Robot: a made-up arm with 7 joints.
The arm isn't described. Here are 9 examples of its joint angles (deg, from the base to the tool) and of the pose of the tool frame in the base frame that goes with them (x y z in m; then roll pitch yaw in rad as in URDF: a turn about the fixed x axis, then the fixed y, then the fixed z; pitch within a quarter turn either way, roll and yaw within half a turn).
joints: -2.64 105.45 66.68 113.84 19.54 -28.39 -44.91
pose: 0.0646 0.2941 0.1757 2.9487 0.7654 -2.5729
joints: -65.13 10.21 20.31 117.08 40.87 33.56 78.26
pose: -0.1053 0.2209 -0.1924 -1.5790 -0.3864 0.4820
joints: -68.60 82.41 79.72 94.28 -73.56 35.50 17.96
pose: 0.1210 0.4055 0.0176 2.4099 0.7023 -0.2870
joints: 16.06 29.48 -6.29 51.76 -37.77 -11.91 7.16
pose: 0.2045 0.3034 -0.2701 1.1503 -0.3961 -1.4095
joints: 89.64 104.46 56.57 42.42 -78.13 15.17 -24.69
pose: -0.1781 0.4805 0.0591 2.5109 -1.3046 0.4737
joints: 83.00 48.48 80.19 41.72 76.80 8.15 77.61
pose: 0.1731 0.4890 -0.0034 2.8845 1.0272 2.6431
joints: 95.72 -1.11 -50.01 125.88 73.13 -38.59 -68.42
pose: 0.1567 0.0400 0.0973 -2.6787 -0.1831 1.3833
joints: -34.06 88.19 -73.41 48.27 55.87 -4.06 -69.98
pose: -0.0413 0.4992 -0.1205 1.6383 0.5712 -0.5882
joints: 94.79 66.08 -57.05 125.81 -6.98 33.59 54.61
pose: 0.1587 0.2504 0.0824 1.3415 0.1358 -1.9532
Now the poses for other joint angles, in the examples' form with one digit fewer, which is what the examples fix.
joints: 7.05 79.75 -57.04 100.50 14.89 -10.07 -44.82
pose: 0.103 0.344 -0.156 1.496 -0.619 -1.629
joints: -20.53 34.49 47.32 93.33 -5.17 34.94 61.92
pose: 0.049 0.376 -0.169 0.151 -0.760 -0.285
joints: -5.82 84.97 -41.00 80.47 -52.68 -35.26 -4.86
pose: 0.103 0.415 -0.137 0.481 0.037 -2.502
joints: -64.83 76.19 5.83 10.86 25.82 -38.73 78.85
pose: -0.074 0.541 -0.067 -0.385 0.247 -0.708
